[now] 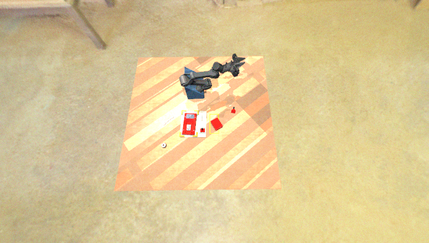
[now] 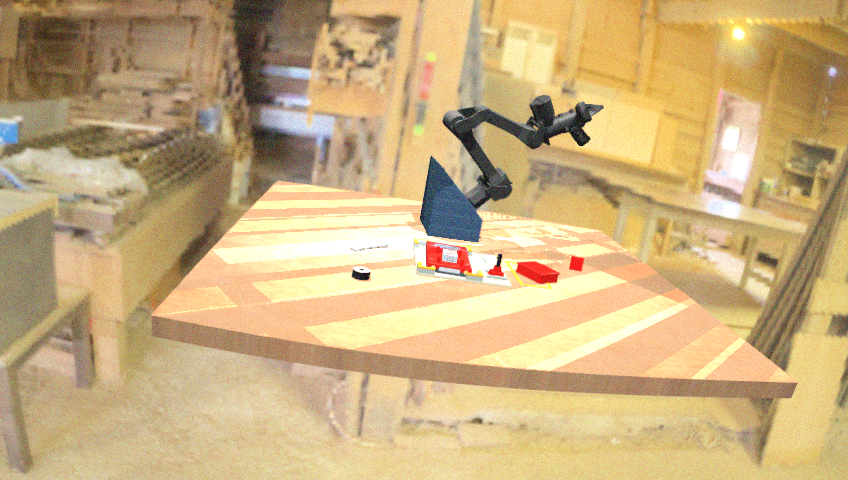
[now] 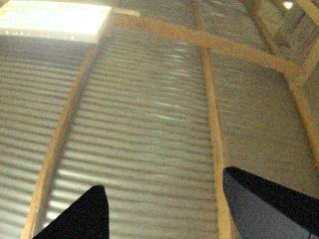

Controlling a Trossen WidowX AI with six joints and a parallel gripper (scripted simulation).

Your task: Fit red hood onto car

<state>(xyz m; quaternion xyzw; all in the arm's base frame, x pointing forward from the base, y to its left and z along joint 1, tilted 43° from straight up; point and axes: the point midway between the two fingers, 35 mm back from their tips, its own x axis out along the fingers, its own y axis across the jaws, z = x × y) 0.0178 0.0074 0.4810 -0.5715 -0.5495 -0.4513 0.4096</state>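
Now: the red hood 46 cm below my gripper tip, 33 cm ahead of it and 16 cm to the right of it. The rest, counted from my gripper tip: white wrench: 60 cm to the right, 47 cm below, 34 cm ahead.
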